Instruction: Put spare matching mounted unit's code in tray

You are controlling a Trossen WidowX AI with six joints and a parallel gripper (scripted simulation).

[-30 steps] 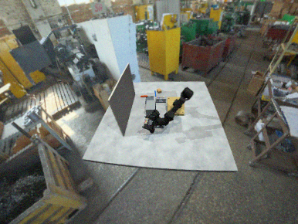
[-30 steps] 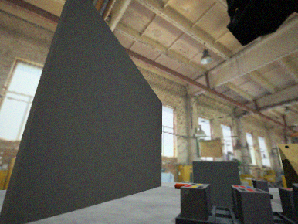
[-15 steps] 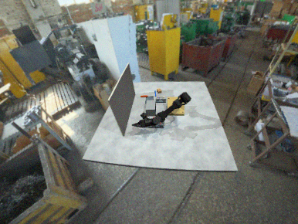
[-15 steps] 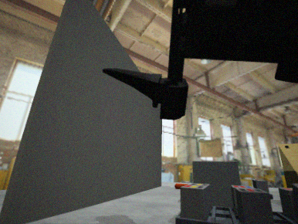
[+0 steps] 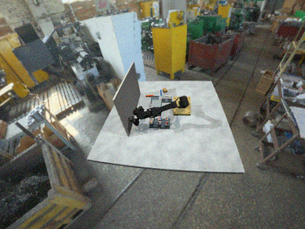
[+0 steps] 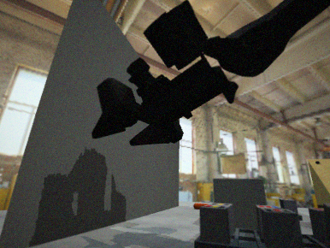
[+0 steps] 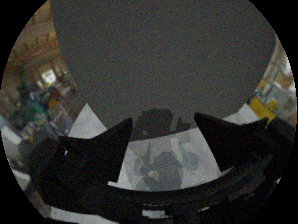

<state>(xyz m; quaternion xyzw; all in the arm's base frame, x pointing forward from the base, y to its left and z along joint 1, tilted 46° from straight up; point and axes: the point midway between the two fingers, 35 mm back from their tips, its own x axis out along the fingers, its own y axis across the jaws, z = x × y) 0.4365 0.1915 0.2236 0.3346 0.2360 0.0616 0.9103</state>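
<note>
Now: the spare block 17 cm behind my gripper tip, 10 cm to the right of it and 11 cm below it. From my gripper tip the other things lie so: mounted unit (18 cm behind, 25 cm to the right, 10 cm below); then upright panel (7 cm ahead, 23 cm to the right, 7 cm above).
</note>
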